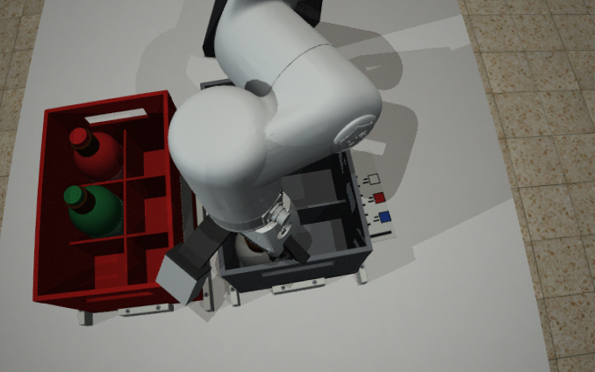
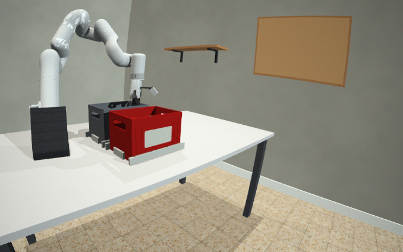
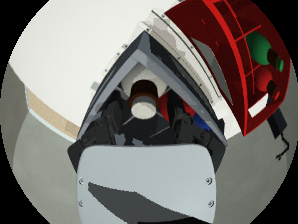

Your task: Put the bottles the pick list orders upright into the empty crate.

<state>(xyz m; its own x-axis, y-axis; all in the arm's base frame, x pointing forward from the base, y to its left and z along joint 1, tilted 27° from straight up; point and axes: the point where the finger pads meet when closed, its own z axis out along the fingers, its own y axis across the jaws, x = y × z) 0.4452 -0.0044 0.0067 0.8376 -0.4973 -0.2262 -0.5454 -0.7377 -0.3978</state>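
The white-label bottle lies 7 cm below my hand. Round my hand: grey crate 9 cm behind, 2 cm to the left, 7 cm below; pick list 11 cm behind, 16 cm to the left, 15 cm below; blue bottle 17 cm behind, 4 cm to the right, 7 cm below.
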